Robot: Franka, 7 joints.
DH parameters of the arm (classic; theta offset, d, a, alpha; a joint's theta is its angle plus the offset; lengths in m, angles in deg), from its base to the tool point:
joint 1: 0 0.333 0 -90
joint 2: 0 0 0 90
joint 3: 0 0.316 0.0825 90
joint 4: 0 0 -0.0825 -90
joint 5: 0 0.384 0 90
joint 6: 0 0 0.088 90
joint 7: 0 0.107 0 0
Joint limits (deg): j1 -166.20..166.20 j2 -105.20..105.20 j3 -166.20..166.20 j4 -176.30..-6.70 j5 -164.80..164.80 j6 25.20..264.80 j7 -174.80..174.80
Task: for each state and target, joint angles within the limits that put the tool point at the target. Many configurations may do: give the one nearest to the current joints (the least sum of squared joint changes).
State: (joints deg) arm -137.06 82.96 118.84 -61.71 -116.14 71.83 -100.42
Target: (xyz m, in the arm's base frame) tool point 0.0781 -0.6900 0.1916
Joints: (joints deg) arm -126.49 102.12 102.06 -77.30 -107.51 61.69 -100.42
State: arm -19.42 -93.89 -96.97 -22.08 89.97 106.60 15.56
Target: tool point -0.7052 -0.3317 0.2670
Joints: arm -6.24 -98.80 -100.66 -49.12 79.84 86.01 15.56
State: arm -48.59 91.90 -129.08 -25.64 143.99 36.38 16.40
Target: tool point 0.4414 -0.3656 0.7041
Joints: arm -36.16 52.09 -129.71 -15.68 147.43 25.20 16.40
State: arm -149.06 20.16 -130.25 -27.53 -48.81 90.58 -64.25
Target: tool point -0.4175 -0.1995 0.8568
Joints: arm -139.67 57.82 -126.14 -18.92 -44.30 43.33 -64.25
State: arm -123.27 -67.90 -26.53 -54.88 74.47 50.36 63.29
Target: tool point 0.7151 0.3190 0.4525
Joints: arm -151.69 -100.06 -14.92 -28.66 87.59 79.03 63.29
